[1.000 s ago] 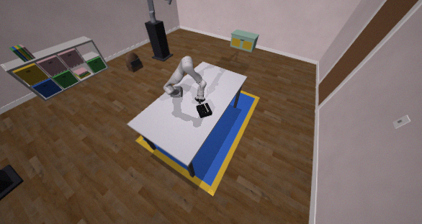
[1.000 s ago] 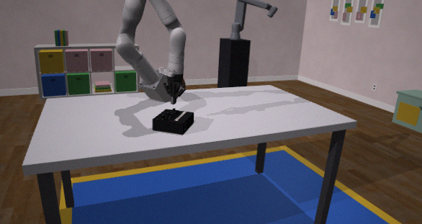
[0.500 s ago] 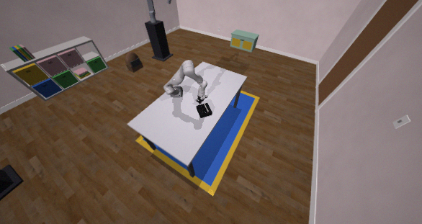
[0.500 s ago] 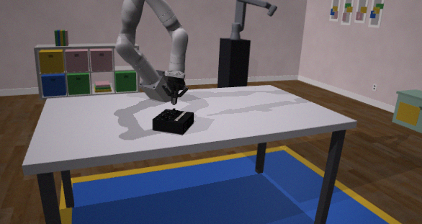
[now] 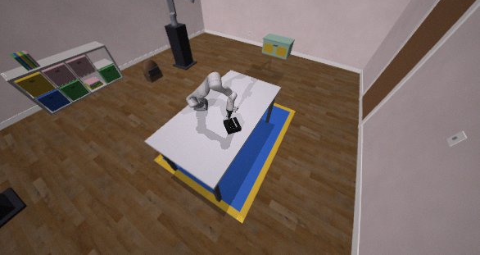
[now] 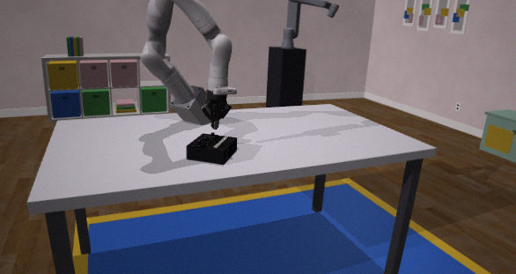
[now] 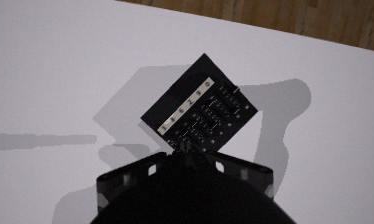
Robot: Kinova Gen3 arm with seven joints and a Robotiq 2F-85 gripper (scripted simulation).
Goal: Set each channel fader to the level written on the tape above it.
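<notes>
Right now the master fader cap is 90 mm ahead of my hand, 80 mm to the right of it and 40 mm below it.
</notes>
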